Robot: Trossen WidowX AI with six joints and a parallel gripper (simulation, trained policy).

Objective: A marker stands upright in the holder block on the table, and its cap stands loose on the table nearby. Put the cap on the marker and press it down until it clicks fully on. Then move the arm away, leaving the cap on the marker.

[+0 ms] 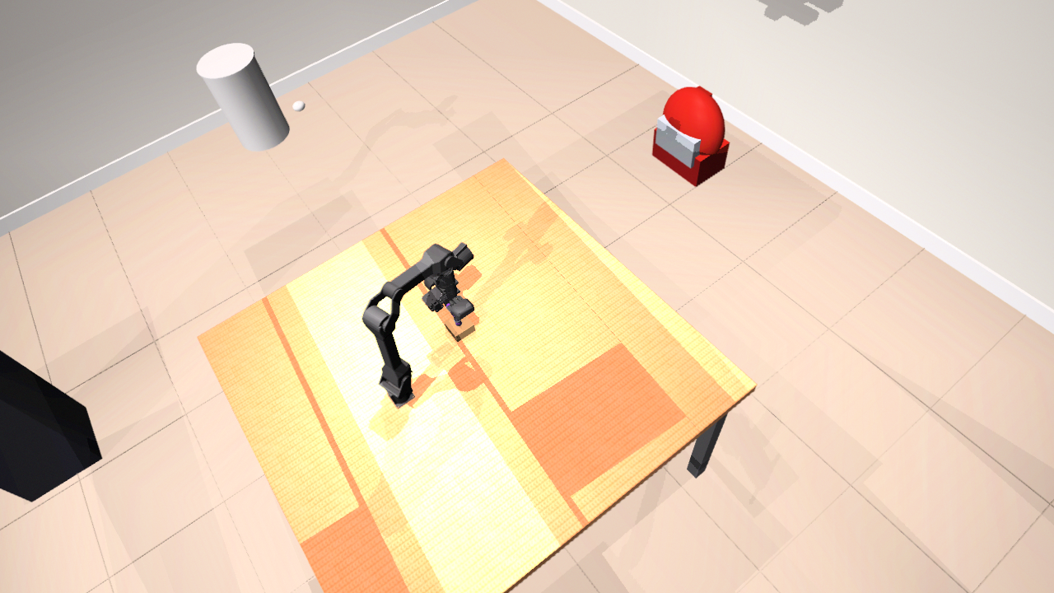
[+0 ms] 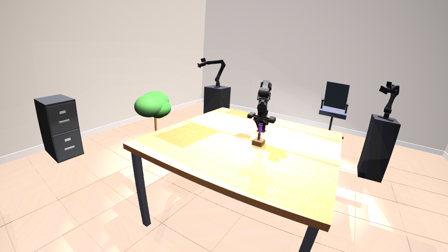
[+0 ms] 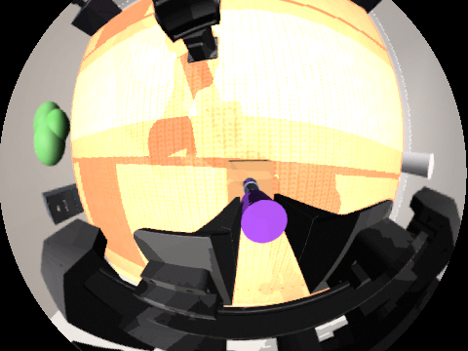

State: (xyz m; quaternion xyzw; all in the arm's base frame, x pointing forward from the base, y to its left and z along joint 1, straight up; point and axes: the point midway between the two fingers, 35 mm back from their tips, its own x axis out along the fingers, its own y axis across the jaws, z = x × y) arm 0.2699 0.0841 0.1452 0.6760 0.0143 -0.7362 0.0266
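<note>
Now: gripper tip 1 cm short of the holder block and 9 cm above it. Also, from my gripper tip: purple cap (1 cm ahead, 1 cm above).
</note>
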